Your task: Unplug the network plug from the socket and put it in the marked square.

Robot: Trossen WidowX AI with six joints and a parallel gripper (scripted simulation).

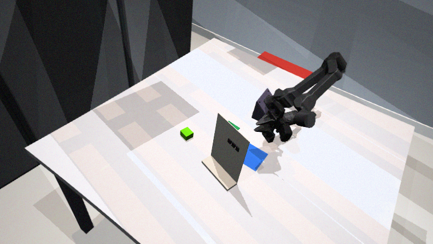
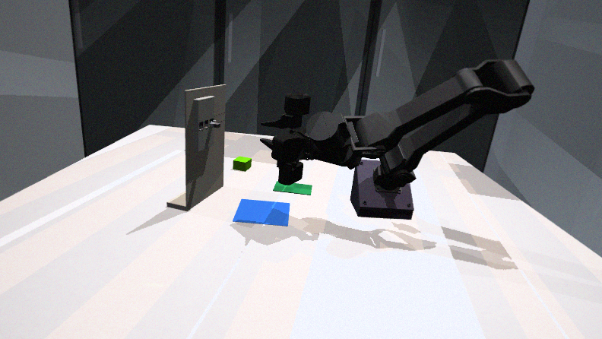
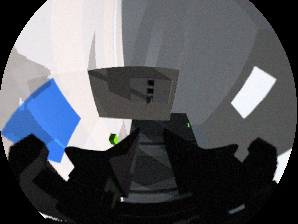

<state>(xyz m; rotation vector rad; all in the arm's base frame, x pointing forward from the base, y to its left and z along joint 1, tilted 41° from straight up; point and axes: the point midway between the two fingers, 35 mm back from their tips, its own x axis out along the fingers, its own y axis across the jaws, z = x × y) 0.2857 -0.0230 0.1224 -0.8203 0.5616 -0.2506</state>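
My gripper tip is 11 cm short of the white network plug and 4 cm to the left of it. Round my gripper tip: green flat patch: 19 cm below, 14 cm to the right, 9 cm behind; upright panel: 14 cm ahead, 7 cm below, 4 cm to the right; blue square: 19 cm below, 2 cm behind, 1 cm to the left.
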